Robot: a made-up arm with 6 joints. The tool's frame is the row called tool.
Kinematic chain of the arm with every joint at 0, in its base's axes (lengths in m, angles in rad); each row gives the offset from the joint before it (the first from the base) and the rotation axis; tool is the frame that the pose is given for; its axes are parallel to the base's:
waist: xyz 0 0 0.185 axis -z
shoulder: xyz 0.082 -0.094 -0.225 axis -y
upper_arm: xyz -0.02 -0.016 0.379 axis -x
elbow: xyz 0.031 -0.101 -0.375 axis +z
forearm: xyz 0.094 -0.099 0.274 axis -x
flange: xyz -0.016 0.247 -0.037 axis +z
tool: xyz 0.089 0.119 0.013
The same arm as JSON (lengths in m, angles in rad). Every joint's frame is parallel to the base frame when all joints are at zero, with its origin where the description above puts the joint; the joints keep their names.
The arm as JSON. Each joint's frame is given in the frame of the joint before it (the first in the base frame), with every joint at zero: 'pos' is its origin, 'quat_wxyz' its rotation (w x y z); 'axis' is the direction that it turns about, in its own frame. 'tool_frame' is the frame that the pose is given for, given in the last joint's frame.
{"length_unit": "m", "angle_unit": "rad", "joints": [{"joint": "waist", "pos": [0.0, 0.0, 0.185], "quat_wxyz": [1.0, 0.0, 0.0, 0.0], "axis": "-z"}, {"joint": "shoulder", "pos": [0.082, -0.094, -0.225], "quat_wxyz": [1.0, 0.0, 0.0, 0.0], "axis": "-y"}, {"joint": "upper_arm", "pos": [-0.02, -0.016, 0.379], "quat_wxyz": [1.0, 0.0, 0.0, 0.0], "axis": "-x"}, {"joint": "elbow", "pos": [0.031, -0.101, -0.375], "quat_wxyz": [1.0, 0.0, 0.0, 0.0], "axis": "+z"}, {"joint": "forearm", "pos": [0.094, -0.099, 0.274], "quat_wxyz": [1.0, 0.0, 0.0, 0.0], "axis": "-x"}, {"joint": "flange", "pos": [-0.016, 0.247, -0.037], "quat_wxyz": [1.0, 0.0, 0.0, 0.0], "axis": "+z"}], "tool_frame": {"pos": [0.089, 0.119, 0.013], "quat_wxyz": [1.0, 0.0, 0.0, 0.0]}}
